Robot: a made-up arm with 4 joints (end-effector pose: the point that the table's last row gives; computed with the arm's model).
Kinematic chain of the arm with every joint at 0, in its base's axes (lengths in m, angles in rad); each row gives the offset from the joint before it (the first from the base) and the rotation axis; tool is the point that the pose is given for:
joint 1: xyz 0 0 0.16 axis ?
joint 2: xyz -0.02 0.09 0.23 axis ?
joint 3: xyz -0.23 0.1 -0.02 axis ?
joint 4: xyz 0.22 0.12 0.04 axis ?
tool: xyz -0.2 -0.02 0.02
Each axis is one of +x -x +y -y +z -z.
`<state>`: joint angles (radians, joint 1 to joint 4).
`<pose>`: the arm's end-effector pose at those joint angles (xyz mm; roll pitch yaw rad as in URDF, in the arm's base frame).
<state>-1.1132 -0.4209 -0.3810 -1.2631</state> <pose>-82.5 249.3 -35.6 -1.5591 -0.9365 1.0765</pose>
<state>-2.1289 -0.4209 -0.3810 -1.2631</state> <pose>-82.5 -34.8 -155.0 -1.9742 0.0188 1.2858</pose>
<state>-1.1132 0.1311 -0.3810 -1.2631</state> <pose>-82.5 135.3 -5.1 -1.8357 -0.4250 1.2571</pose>
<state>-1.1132 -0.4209 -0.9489 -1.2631</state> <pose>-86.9 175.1 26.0 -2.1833 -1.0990 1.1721</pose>
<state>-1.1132 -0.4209 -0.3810 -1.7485</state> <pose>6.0 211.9 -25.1 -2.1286 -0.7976 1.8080</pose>
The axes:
joint 1: +x
joint 2: -x
joint 3: +z
joint 4: +y

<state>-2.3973 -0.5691 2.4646 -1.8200</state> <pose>-507.5 -128.7 -197.4 0.8593 0.0974 1.3764</pose>
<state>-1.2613 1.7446 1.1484 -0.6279</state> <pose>-322.2 53.9 200.1 -3.0657 0.7504 -1.1000</pose>
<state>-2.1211 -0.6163 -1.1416 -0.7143</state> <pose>-135.9 59.3 -134.0 -2.4901 -0.8165 1.0938</pose>
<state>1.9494 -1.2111 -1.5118 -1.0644</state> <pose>-144.0 -250.3 303.8 -3.1394 1.0455 1.5137</pose>
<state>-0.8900 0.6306 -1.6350 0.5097</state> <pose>-153.7 372.2 203.1 0.1203 -1.0075 -1.6759</pose>
